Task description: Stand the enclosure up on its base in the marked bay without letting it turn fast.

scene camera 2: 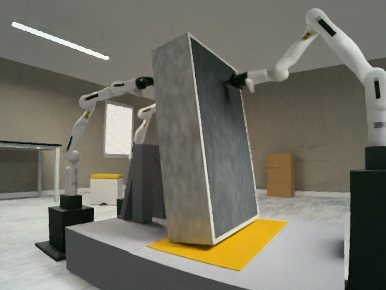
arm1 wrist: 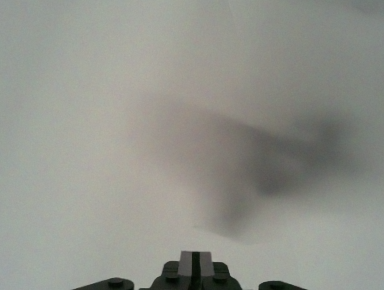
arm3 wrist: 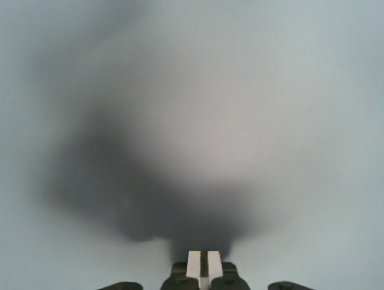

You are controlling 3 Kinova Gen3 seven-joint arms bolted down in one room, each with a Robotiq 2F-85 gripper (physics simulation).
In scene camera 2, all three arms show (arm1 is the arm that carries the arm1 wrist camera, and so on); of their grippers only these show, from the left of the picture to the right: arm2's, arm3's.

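Note:
The enclosure (scene camera 2: 180, 145), a tall grey box with a dark, white-edged face, stands nearly upright in scene camera 2, its top leaning left. Its lower end is over the yellow marked bay (scene camera 2: 250, 255); whether its base is flat there is unclear. Arm1's gripper (arm1 wrist: 196, 265) is shut and empty before a blurred pale surface; in scene camera 2 it is hidden behind the enclosure. Arm2's gripper (scene camera 2: 151, 82) is at the enclosure's upper left side, its fingers unclear. Arm3's gripper (arm3 wrist: 204, 265) (scene camera 2: 230, 81) is shut and empty, close to or touching the dark face near its upper right edge.
A dark grey support (scene camera 2: 142, 185) stands on the low grey platform (scene camera 2: 110, 245) left of and behind the enclosure. Arm3's black pedestal (scene camera 2: 367, 225) is at the right, arm2's pedestal (scene camera 2: 70, 225) at the left. A table, a yellow-topped white box and a brown box (scene camera 2: 280, 175) stand farther back.

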